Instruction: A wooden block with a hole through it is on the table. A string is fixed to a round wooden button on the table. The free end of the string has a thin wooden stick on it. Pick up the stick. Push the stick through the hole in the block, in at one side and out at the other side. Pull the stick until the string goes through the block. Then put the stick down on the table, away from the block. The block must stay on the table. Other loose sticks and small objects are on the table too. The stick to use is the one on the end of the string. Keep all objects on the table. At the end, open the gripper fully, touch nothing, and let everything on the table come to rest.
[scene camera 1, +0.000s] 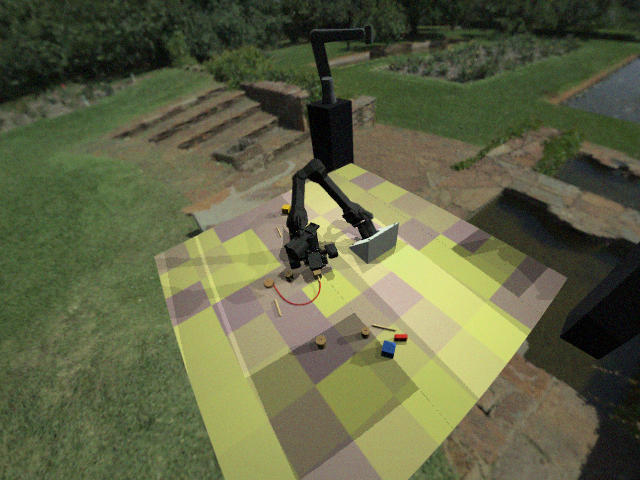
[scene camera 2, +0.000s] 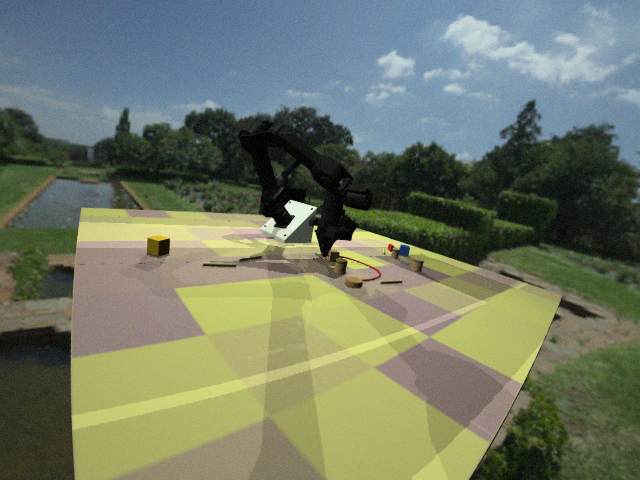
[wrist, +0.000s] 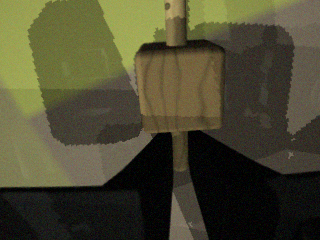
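Note:
A wooden block (wrist: 181, 88) is in the scene, and so is the gripper (scene camera 2: 323, 256). Scene camera 1 also shows the gripper (scene camera 1: 315, 269), and the wrist view shows the gripper too (wrist: 178, 137).

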